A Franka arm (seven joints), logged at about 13 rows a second.
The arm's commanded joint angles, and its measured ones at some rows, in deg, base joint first. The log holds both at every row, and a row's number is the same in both.
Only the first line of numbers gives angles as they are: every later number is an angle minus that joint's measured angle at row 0.
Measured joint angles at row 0:
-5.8 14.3 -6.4 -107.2 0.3 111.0 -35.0
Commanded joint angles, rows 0 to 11:
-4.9 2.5 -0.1 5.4 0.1 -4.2 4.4
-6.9 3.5 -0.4 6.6 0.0 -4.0 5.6
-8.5 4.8 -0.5 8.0 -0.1 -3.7 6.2
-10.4 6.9 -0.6 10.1 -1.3 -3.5 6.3
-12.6 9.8 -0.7 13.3 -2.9 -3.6 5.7
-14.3 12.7 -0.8 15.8 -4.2 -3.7 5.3
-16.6 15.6 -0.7 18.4 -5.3 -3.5 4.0
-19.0 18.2 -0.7 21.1 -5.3 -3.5 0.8
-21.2 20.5 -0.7 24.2 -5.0 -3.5 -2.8
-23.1 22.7 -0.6 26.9 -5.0 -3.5 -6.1
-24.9 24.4 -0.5 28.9 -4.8 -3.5 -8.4
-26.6 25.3 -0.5 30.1 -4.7 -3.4 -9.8
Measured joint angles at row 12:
-23.6 21.7 -1.4 23.9 -4.5 -1.8 -6.3
